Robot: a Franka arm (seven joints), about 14 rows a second.
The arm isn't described. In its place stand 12 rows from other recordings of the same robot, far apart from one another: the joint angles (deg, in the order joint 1, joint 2, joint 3, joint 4, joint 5, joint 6, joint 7), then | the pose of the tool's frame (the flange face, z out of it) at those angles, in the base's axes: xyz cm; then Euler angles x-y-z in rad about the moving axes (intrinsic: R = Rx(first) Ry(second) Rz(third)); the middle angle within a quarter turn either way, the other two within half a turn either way.
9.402, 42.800, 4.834, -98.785, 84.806, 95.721, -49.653 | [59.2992 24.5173 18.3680 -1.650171 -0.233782 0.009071]
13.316, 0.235, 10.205, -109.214, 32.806, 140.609, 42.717 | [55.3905 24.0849 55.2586 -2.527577 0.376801 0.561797]
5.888, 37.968, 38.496, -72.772, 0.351, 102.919, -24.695 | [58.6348 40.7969 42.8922 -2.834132 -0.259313 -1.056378]
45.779, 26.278, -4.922, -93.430, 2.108, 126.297, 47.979 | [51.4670 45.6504 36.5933 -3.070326 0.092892 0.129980]
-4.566, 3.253, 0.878, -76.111, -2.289, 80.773, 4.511 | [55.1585 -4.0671 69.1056 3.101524 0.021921 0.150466]
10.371, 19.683, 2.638, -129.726, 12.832, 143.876, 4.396 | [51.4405 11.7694 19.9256 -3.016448 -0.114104 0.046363]
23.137, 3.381, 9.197, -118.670, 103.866, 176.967, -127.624 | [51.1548 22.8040 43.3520 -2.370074 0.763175 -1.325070]
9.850, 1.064, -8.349, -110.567, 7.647, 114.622, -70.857 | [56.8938 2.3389 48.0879 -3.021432 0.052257 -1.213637]
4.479, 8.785, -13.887, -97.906, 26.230, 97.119, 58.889 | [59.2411 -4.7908 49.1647 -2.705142 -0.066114 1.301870]
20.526, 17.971, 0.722, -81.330, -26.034, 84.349, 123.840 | [60.3573 17.9305 51.2746 2.626479 -0.068531 1.757776]
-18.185, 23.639, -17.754, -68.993, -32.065, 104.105, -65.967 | [56.4498 -40.2705 59.5036 2.449519 -0.166348 -0.702845]
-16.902, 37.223, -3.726, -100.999, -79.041, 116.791, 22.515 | [59.1774 -27.7592 20.4625 2.002396 -0.140268 -0.299417]
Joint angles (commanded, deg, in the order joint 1, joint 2, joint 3, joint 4, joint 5, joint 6, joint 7), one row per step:
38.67, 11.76, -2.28, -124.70, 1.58, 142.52, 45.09
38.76, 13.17, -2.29, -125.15, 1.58, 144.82, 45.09
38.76, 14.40, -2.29, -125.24, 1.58, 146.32, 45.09
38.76, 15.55, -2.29, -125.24, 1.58, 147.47, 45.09
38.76, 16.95, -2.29, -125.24, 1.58, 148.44, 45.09
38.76, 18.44, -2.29, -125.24, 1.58, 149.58, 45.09
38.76, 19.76, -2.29, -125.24, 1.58, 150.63, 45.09
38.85, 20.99, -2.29, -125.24, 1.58, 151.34, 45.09
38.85, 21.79, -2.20, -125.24, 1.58, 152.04, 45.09
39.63, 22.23, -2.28, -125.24, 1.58, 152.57, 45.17
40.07, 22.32, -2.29, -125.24, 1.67, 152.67, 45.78
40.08, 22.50, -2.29, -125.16, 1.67, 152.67, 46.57
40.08, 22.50, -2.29, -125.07, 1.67, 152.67, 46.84
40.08, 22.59, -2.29, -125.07, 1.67, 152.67, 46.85
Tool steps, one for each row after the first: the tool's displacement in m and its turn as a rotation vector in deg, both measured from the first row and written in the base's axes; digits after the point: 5 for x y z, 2 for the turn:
0.00007, 0.00082, -0.01330, 0.18, -0.42, 0.05
0.00097, 0.00134, -0.02355, 0.22, -0.61, 0.04
0.00171, 0.00176, -0.03298, 0.17, -0.65, 0.03
0.00180, 0.00170, -0.04523, -0.15, -0.35, 0.03
0.00181, 0.00155, -0.05810, -0.42, -0.12, 0.02
0.00166, 0.00128, -0.06943, -0.64, 0.06, 0.02
0.00043, 0.00135, -0.08044, -1.00, 0.43, 0.11
-0.00031, 0.00180, -0.08721, -1.07, 0.51, 0.20
-0.00443, 0.00734, -0.09067, -1.06, 0.40, 0.82
-0.00700, 0.01067, -0.09139, -0.98, 0.45, 0.57
-0.00694, 0.01085, -0.09266, -0.98, 0.57, -0.21
-0.00647, 0.01122, -0.09207, -0.91, 0.52, -0.47
-0.00661, 0.01110, -0.09297, -0.97, 0.58, -0.48

